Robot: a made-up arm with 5 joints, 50 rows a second.
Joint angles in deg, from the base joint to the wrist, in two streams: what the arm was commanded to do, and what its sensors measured. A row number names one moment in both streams.
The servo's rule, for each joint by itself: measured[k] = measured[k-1] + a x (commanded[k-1-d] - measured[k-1]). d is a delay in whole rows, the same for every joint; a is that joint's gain. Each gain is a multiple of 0.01, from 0.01 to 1. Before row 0 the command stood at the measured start. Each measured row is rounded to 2 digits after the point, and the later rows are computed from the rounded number. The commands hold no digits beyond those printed.
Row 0, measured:
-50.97, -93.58, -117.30, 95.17, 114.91
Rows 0 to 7, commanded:
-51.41, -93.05, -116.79, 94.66, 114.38
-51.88, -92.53, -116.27, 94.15, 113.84
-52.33, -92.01, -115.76, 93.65, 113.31
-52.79, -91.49, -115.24, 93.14, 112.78
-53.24, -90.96, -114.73, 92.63, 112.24
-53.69, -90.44, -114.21, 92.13, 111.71
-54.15, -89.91, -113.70, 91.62, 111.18
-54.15, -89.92, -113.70, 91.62, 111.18
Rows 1 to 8, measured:
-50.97, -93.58, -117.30, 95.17, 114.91
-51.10, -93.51, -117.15, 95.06, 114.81
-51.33, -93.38, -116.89, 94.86, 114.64
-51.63, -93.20, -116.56, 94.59, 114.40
-51.98, -92.98, -116.18, 94.27, 114.11
-52.36, -92.72, -115.76, 93.91, 113.77
-52.76, -92.42, -115.31, 93.52, 113.40
-53.18, -92.09, -114.84, 93.10, 113.00
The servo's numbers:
d 1
a 0.30 0.13 0.29 0.22 0.18

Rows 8 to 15, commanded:
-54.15, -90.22, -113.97, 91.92, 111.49
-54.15, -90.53, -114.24, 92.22, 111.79
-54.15, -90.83, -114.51, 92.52, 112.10
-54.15, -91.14, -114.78, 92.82, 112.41
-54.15, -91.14, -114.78, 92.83, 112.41
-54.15, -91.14, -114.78, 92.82, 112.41
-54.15, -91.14, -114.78, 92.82, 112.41
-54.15, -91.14, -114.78, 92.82, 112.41
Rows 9 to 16, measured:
-53.47, -91.81, -114.51, 92.77, 112.67
-53.67, -91.60, -114.35, 92.58, 112.46
-53.81, -91.46, -114.32, 92.50, 112.34
-53.91, -91.38, -114.38, 92.50, 112.30
-53.98, -91.35, -114.50, 92.57, 112.32
-54.03, -91.32, -114.58, 92.63, 112.34
-54.07, -91.30, -114.64, 92.67, 112.35
-54.09, -91.28, -114.68, 92.70, 112.36

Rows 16 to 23, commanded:
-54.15, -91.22, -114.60, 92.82, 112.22
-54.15, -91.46, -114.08, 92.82, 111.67
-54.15, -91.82, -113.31, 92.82, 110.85
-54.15, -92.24, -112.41, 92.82, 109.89
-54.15, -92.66, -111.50, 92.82, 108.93
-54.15, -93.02, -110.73, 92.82, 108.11
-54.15, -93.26, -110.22, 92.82, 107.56
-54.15, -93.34, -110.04, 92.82, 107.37
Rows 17 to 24, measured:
-54.11, -91.26, -114.71, 92.73, 112.37
-54.12, -91.25, -114.68, 92.75, 112.34
-54.13, -91.28, -114.51, 92.77, 112.22
-54.14, -91.35, -114.16, 92.78, 111.97
-54.14, -91.47, -113.65, 92.79, 111.60
-54.14, -91.62, -113.03, 92.80, 111.12
-54.14, -91.80, -112.36, 92.80, 110.58
-54.14, -91.99, -111.74, 92.80, 110.04

